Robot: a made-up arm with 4 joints.
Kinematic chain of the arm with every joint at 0, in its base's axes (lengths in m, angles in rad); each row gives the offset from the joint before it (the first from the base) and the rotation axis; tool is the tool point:
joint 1: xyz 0 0 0.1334 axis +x
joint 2: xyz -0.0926 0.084 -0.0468 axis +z
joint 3: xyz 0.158 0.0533 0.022 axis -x
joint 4: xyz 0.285 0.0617 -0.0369 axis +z
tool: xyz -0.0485 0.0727 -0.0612
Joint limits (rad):
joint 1: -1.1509..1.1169
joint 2: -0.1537..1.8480
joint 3: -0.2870..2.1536
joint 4: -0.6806..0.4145
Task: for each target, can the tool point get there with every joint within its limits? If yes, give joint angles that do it. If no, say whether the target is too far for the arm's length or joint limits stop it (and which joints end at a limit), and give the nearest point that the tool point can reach.
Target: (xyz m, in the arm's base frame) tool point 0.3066 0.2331 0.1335
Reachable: yes | joints 0.8947 0.1885 1.3637 -0.1220
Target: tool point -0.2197 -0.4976 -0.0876
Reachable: no: joint limits stop it (at a limit: joint 1, joint 2) | nearest point -0.2702 0.0150 -0.3187 | short by 0.565 m
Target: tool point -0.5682 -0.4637 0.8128
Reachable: no: too far | nearest point -0.4292 0.2655 0.5028 | short by 0.804 m
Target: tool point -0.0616 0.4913 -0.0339
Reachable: yes | joints 0.0511 1.3881 1.0146 -0.0352
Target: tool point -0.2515 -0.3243 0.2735
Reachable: no: joint limits stop it (at a limit: joint 1, joint 2, joint 4) | nearest point 0.2606 -0.1035 0.1405 | short by 0.573 m
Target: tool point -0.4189 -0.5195 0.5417
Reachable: no: too far | nearest point -0.3956 0.2496 0.4572 | short by 0.774 m
